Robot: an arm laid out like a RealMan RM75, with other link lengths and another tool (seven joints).
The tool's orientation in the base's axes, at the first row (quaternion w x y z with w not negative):
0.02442 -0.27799 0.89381 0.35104
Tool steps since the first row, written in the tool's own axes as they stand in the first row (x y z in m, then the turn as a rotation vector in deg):
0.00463 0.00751 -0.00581 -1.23 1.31 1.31
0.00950 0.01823 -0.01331 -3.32 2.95 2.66
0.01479 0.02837 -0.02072 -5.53 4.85 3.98
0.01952 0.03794 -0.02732 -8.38 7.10 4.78
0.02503 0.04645 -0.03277 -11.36 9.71 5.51
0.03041 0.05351 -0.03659 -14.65 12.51 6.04
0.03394 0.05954 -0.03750 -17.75 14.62 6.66
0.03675 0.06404 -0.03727 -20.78 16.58 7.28
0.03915 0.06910 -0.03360 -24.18 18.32 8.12
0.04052 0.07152 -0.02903 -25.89 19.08 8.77
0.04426 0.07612 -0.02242 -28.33 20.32 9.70
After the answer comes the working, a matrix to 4 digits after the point.
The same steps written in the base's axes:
-0.00689 -0.00145 0.00788 0.17 2.21 0.11
-0.01538 -0.00217 0.01894 0.88 5.07 0.60
-0.02393 -0.00339 0.02947 1.57 8.11 1.30
-0.03184 -0.00416 0.03919 2.70 11.34 2.76
-0.04005 -0.00520 0.04719 3.76 14.80 4.53
-0.04764 -0.00600 0.05312 5.02 18.39 6.64
-0.05358 -0.00466 0.05666 6.46 21.54 8.20
-0.05830 -0.00317 0.05858 7.92 24.57 9.66
-0.06348 0.00106 0.05835 9.77 27.78 10.91
-0.06658 0.00479 0.05607 10.72 29.47 11.30
-0.07310 0.00999 0.05303 12.00 31.98 11.94

The tool's axes in the first row as the columns of a matrix, in the base's axes (rounded; the answer above uses it unrounded):
-0.8443 -0.5141 -0.1515
-0.4798 0.5990 0.6411
-0.2388 0.6139 -0.7523

